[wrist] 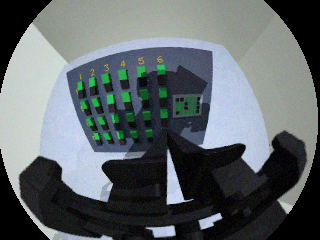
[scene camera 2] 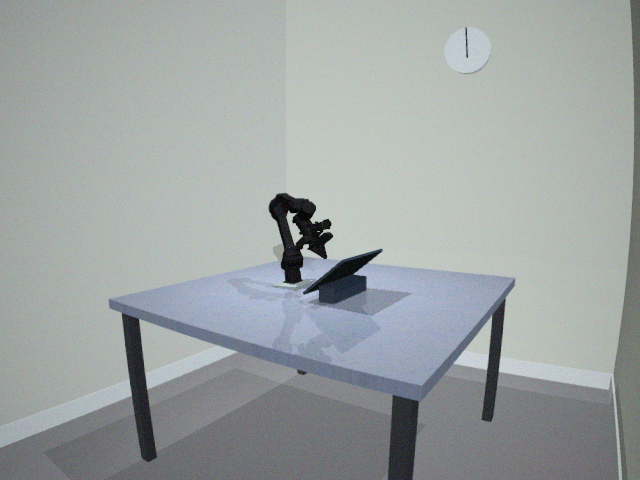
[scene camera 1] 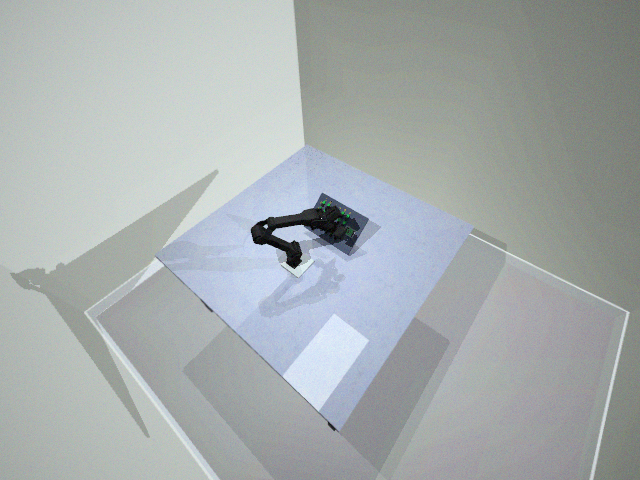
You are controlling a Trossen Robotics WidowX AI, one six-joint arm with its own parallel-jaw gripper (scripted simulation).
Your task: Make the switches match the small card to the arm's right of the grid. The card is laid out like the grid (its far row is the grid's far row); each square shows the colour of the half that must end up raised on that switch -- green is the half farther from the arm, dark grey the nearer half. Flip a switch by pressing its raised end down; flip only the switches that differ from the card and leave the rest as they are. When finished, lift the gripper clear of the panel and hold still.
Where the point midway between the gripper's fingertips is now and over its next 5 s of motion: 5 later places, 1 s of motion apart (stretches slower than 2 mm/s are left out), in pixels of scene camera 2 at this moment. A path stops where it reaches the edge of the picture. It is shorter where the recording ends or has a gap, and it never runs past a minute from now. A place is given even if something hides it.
My gripper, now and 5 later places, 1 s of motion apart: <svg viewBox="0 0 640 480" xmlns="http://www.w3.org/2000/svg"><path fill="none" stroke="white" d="M326 258L334 268L336 274L337 275L327 263L324 270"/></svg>
